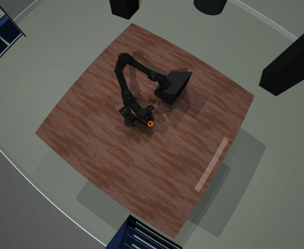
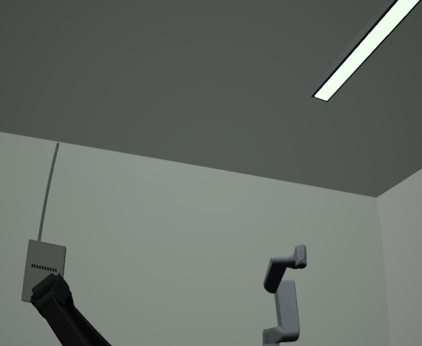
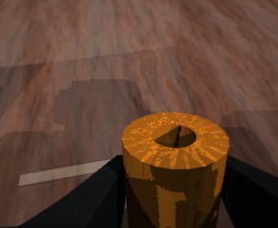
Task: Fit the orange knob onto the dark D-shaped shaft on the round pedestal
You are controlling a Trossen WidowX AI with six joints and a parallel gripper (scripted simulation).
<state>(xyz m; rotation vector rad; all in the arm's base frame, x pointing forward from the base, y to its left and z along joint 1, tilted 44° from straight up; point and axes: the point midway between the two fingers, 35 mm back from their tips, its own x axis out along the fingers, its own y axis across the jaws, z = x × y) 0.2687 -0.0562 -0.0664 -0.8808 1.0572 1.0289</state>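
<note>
The orange knob is 10 mm to the right of my gripper tip and 10 mm below it. From my gripper tip the other things lie so: round pedestal (30 mm ahead, 150 mm to the right, 10 mm below).
</note>
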